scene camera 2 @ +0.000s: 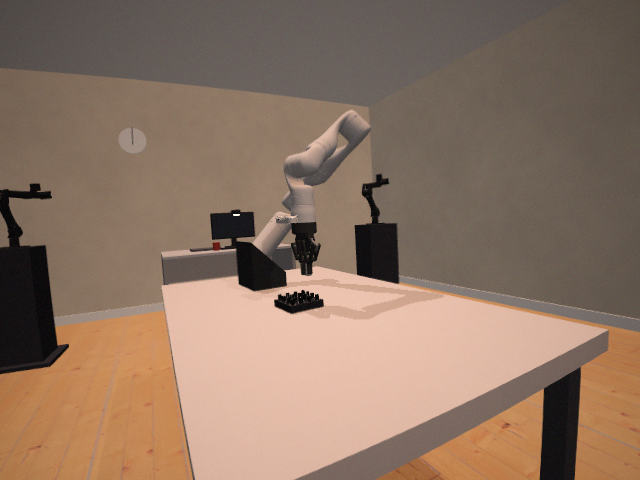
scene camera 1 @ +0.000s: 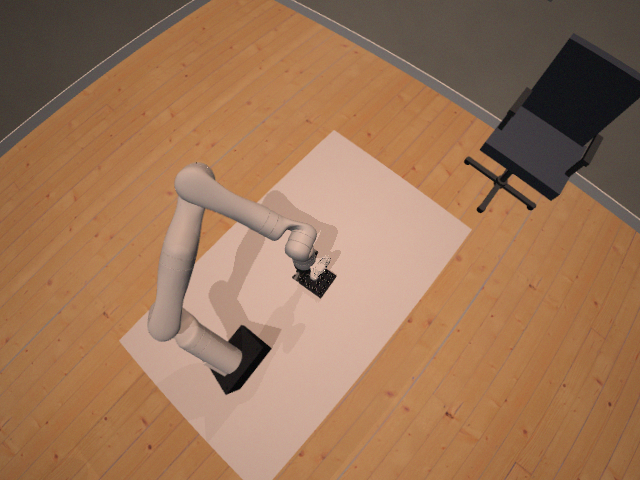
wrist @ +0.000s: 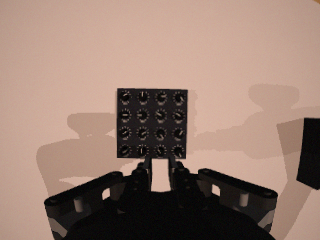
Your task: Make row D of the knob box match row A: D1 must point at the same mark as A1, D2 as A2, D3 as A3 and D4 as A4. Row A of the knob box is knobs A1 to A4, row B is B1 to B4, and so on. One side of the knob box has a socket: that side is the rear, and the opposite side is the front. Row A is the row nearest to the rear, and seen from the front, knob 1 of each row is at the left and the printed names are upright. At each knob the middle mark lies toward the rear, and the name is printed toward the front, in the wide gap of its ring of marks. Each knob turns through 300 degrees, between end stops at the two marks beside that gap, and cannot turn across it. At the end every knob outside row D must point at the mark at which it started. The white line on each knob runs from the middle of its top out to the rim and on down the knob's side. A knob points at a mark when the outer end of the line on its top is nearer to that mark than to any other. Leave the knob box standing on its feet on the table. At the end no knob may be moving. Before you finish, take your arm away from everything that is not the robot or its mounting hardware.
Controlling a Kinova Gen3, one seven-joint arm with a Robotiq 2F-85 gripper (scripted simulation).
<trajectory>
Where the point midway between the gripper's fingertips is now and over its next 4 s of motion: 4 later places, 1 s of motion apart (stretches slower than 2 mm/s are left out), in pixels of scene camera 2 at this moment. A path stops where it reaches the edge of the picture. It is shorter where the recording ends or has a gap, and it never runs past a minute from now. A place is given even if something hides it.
My gripper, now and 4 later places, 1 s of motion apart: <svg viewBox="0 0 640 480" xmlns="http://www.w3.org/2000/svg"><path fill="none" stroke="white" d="M306 275L307 283L307 290L307 294L306 283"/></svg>
</trajectory>
